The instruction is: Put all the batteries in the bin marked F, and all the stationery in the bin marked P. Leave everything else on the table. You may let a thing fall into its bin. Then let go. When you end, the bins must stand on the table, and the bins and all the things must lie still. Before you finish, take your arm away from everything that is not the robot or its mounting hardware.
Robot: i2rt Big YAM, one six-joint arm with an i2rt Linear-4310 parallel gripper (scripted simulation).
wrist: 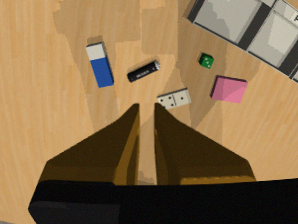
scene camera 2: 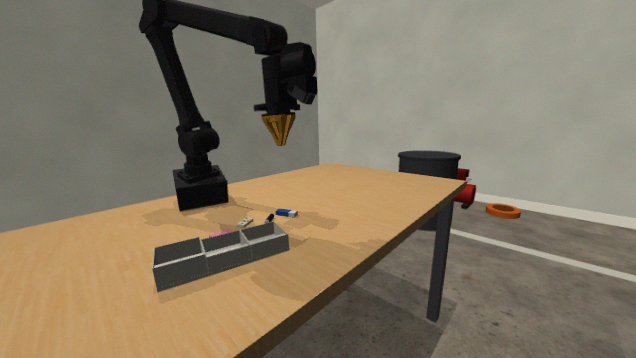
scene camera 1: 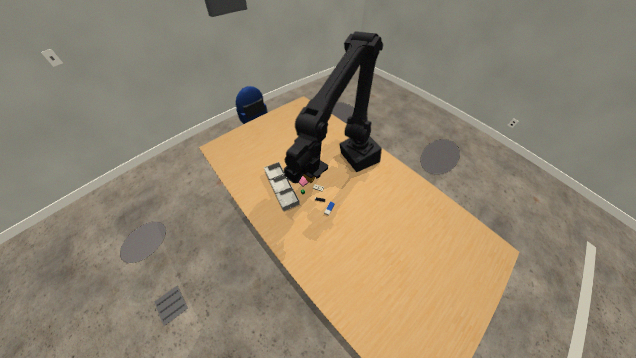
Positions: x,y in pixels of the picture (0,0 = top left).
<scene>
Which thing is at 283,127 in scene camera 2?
The gripper.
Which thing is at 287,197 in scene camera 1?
A grey three-compartment bin tray.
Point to a pink eraser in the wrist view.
At 229,89
</scene>
